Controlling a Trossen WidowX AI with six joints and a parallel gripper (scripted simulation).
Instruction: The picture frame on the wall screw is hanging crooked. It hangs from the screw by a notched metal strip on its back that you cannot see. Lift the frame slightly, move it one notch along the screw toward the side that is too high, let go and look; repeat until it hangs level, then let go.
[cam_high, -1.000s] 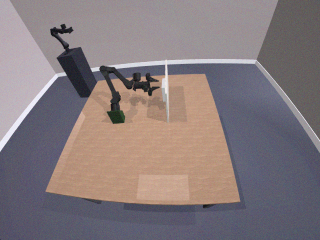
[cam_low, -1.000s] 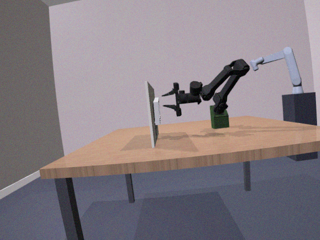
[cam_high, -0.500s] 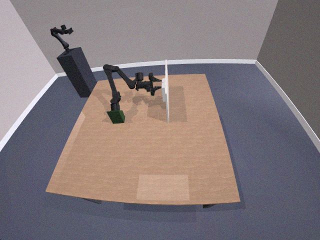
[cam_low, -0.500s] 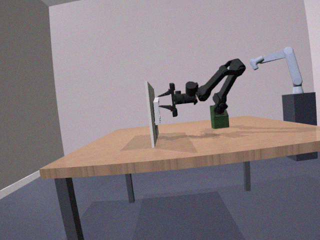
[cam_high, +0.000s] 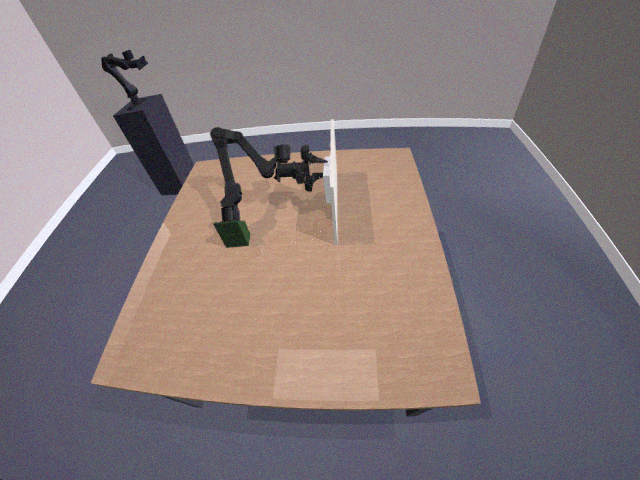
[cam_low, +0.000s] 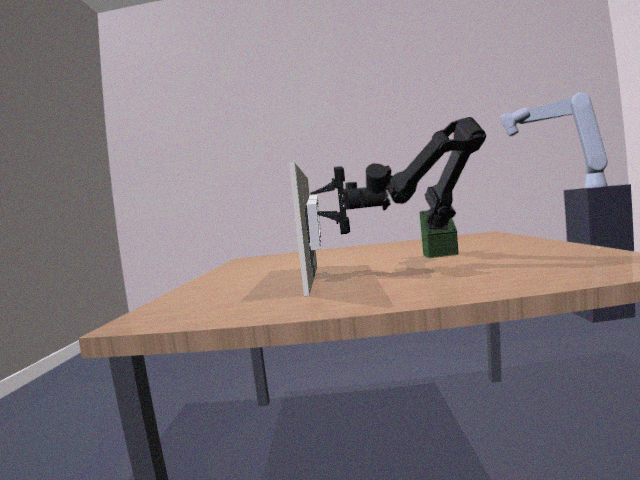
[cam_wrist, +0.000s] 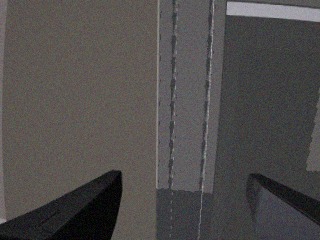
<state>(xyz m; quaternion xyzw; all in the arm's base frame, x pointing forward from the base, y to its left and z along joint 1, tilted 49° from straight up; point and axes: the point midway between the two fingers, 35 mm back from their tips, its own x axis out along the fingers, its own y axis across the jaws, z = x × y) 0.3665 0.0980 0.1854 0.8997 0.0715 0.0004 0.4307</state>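
My gripper tip is now 1 cm short of the picture frame, 1 cm to the left of it and 5 cm above it. From my gripper tip the other things lie so: wall panel (1 cm ahead, 1 cm to the left, 6 cm below).
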